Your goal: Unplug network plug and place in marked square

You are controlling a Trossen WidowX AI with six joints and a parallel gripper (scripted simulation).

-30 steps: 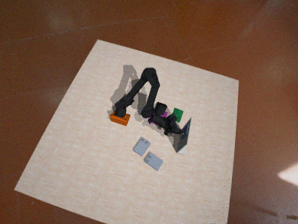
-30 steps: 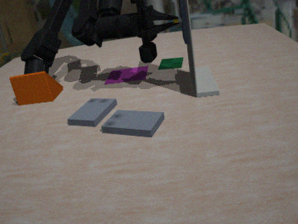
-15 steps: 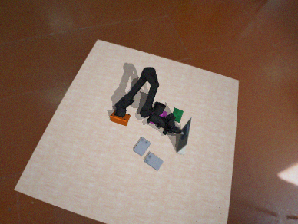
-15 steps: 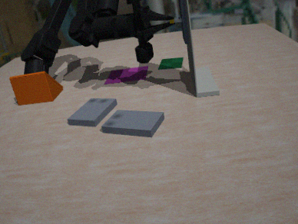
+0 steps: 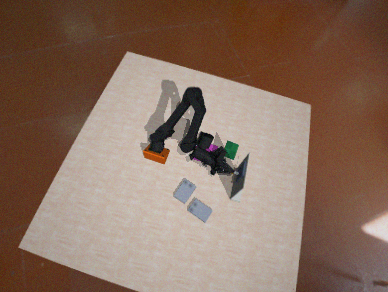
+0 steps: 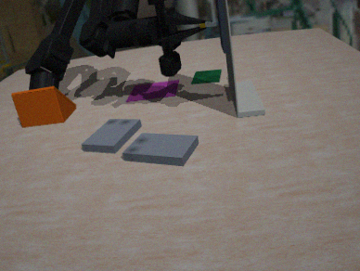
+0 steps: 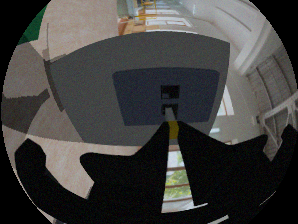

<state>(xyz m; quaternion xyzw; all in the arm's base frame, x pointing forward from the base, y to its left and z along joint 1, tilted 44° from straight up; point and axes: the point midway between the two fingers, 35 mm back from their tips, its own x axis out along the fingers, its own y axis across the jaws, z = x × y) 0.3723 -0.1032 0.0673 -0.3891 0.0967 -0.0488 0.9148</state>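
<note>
Right now my gripper tip is 170 mm above the purple square, 150 mm past it and 130 mm to the right of it. The rest, counted from my gripper tip: panel (60 mm below, 50 mm ahead, 10 mm to the left); then plug (10 mm ahead).
</note>
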